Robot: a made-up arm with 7 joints. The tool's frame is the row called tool. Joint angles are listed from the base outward.
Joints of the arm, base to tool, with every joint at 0 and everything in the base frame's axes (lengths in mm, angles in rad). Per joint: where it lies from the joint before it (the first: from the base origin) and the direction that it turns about. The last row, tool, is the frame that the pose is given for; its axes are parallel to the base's.
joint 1: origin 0.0 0.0 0.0 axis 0 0.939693 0.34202
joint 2: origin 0.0 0.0 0.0 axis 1 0 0
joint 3: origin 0.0 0.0 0.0 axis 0 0 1
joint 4: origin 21.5 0.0 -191.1 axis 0 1 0
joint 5: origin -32.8 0.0 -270.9 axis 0 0 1
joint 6: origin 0.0 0.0 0.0 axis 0 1 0
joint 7: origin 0.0 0.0 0.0 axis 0 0 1
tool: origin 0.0 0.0 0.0
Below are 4 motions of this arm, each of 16 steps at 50 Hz.
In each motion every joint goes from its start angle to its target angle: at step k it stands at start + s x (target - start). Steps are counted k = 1, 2, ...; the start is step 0. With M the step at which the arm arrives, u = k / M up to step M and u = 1 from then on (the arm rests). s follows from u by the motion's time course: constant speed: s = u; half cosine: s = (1 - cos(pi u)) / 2; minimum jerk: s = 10 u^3 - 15 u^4 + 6 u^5.
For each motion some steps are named. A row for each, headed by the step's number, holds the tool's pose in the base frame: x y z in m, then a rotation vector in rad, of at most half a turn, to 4 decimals.
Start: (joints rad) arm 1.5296 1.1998 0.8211 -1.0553 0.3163 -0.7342 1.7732
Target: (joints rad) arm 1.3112 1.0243 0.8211 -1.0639 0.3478 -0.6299 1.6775
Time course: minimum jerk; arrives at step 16
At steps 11, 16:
11: -0.1125 0.4077 -0.0584 0.2706 -1.4650 0.9079
16: -0.1154 0.4054 -0.0669 0.2803 -1.4987 0.9407

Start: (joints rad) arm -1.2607 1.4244 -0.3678 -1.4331 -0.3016 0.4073 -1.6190
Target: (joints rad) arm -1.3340 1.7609 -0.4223 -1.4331 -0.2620 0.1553 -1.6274
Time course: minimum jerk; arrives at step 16
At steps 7, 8, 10, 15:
7: 0.2601 0.1242 0.2575 -2.9072 -0.3419 1.0203
8: 0.2519 0.1295 0.2630 -2.8847 -0.3754 0.9948
10: 0.2352 0.1394 0.2732 -2.8397 -0.4401 0.9497
15: 0.2136 0.1505 0.2848 -2.7829 -0.5181 0.9023

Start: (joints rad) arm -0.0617 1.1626 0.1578 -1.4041 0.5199 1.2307 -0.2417
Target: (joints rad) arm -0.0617 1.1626 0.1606 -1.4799 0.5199 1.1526 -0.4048
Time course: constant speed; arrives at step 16
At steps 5, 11, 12, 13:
5: 0.2899 0.2525 -0.0462 0.7130 -0.3370 -0.1796
11: 0.2914 0.2458 -0.0425 0.7344 -0.3633 -0.2665
12: 0.2917 0.2447 -0.0419 0.7382 -0.3676 -0.2810
13: 0.2919 0.2435 -0.0413 0.7420 -0.3719 -0.2954

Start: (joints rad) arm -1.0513 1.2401 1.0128 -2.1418 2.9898 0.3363 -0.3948
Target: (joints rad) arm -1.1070 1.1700 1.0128 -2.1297 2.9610 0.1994 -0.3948
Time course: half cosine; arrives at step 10
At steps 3, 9, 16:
3: -0.0427 0.1255 0.2435 1.7525 2.0746 1.2744
9: -0.0397 0.1362 0.2401 1.7879 2.0049 1.0796
16: -0.0396 0.1365 0.2400 1.7890 2.0024 1.0736

